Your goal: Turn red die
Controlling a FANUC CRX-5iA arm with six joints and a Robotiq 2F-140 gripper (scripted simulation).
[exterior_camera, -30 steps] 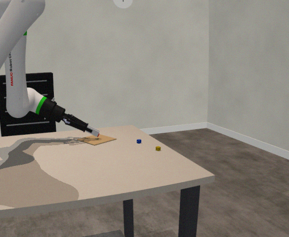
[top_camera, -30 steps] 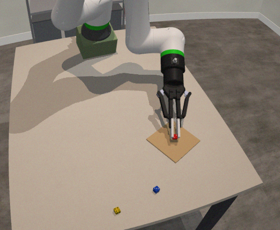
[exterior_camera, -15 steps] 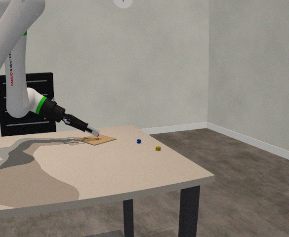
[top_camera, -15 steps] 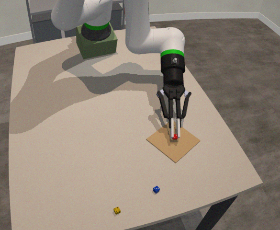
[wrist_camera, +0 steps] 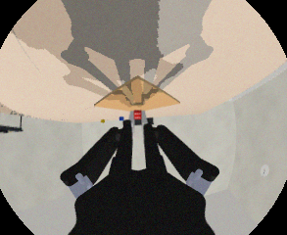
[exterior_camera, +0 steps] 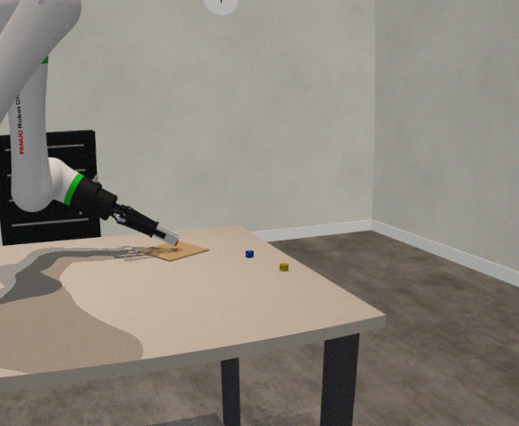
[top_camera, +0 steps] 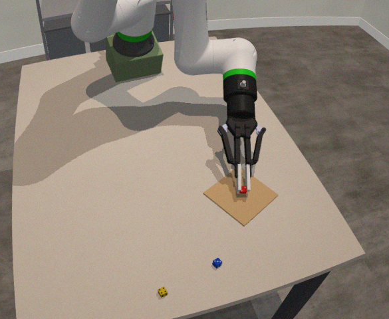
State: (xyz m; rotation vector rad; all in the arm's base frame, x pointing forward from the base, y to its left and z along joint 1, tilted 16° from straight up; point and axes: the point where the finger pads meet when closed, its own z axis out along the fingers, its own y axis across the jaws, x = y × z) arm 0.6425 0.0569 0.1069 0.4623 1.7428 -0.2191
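Now: hand 2 cm short of the tan mat, 1 cm to the left of it and 4 cm above it. Also, from my hand: red die 2 cm ahead, 1 cm to the right, 2 cm below; blue die 17 cm ahead, 16 cm to the right, 4 cm below; yellow die 18 cm ahead, 30 cm to the right, 4 cm below.
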